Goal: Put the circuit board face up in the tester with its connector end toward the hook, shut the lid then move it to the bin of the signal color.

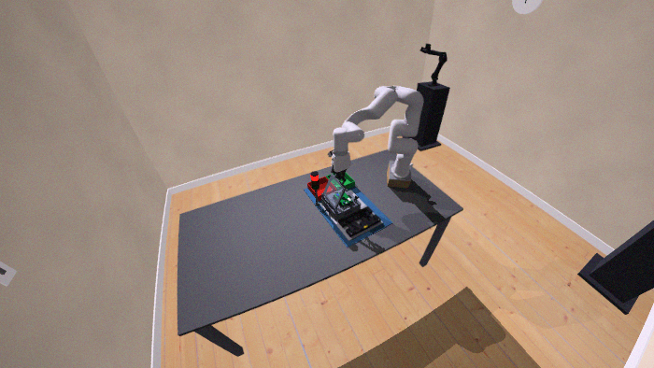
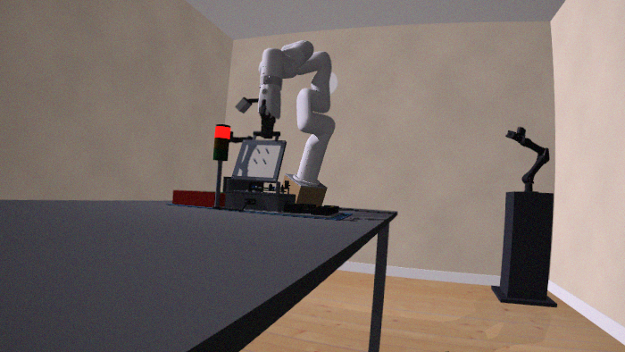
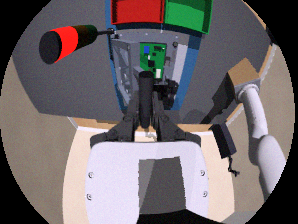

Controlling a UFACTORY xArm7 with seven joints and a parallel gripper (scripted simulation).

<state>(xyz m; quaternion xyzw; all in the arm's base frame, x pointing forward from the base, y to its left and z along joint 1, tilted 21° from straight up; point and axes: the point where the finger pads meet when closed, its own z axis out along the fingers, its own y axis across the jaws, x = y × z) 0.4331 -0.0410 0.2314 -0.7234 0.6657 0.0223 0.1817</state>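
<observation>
Right now the green circuit board is 20 mm behind my hand and 190 mm below it. Also, from my hand: red bin 50 mm ahead, 200 mm to the right, 250 mm below; tester plate 10 mm behind, 190 mm below; clear lid 40 mm ahead, 80 mm below.
</observation>
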